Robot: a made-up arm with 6 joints.
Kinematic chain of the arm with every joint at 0, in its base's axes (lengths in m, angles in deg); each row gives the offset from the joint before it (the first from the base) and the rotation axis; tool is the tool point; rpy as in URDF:
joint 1: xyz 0 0 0.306 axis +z
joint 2: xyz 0 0 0 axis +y
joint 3: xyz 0.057 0 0.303 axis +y
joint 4: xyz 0.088 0 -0.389 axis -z
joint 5: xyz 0 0 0 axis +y
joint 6: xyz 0.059 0 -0.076 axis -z
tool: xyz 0 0 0 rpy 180 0 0
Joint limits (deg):
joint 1: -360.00..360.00
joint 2: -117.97..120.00
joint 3: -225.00..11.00
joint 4: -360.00..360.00
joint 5: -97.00..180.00
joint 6: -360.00..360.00
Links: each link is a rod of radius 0.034 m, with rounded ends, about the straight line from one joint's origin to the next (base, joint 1, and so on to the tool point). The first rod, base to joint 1, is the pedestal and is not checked.
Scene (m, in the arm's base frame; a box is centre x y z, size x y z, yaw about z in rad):
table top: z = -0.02
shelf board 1: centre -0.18 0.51 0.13 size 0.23 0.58 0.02 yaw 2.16
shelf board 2: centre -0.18 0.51 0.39 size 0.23 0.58 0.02 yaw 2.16
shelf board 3: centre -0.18 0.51 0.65 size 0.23 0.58 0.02 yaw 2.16
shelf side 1: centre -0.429 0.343 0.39 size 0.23 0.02 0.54 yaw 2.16
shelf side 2: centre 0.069 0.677 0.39 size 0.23 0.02 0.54 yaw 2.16
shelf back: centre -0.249 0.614 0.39 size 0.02 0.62 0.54 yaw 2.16
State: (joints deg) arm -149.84 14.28 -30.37 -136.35 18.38 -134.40
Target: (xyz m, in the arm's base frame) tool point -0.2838 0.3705 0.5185
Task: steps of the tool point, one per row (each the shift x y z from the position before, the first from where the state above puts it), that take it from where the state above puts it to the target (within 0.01 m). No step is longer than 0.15 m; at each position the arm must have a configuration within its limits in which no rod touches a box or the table.
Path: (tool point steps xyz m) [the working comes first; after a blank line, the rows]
Joints at the target: -233.21 -13.59 -55.60 -137.13 33.10 -134.40
Straight joint move there: touches shelf board 2, shelf side 1.

1: -0.0614 0.0643 0.0588
2: -0.0343 0.0839 0.0631
3: -0.0014 0.0912 0.0652
4: 0.0317 0.0847 0.0655
5: 0.0593 0.0655 0.0636
6: 0.0769 0.0370 0.0597
7: -0.0266 0.0401 0.0092
8: -0.0285 0.0426 0.0002
9: -0.0294 0.0437 -0.0094

